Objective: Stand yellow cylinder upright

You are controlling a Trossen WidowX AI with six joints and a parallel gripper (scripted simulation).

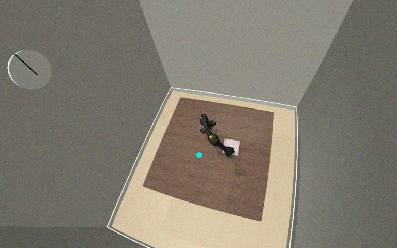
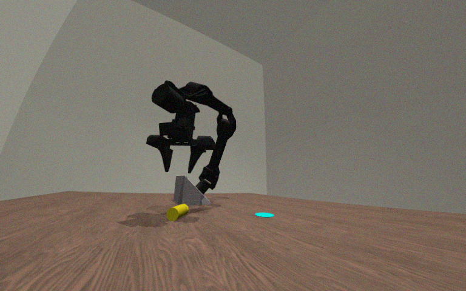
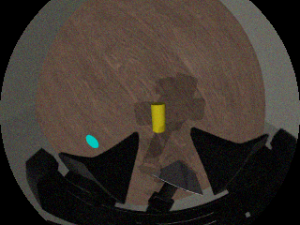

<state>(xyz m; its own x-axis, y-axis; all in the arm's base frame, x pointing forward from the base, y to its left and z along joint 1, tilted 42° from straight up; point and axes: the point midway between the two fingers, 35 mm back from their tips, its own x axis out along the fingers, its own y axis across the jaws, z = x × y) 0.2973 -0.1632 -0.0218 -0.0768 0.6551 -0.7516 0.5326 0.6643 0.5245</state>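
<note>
My gripper tip is now 11 cm above the yellow cylinder, 2 cm past it and 1 cm to the right of it. The rest, counted from my gripper tip: cyan circle 27 cm to the left, 12 cm below, 4 cm ahead.
</note>
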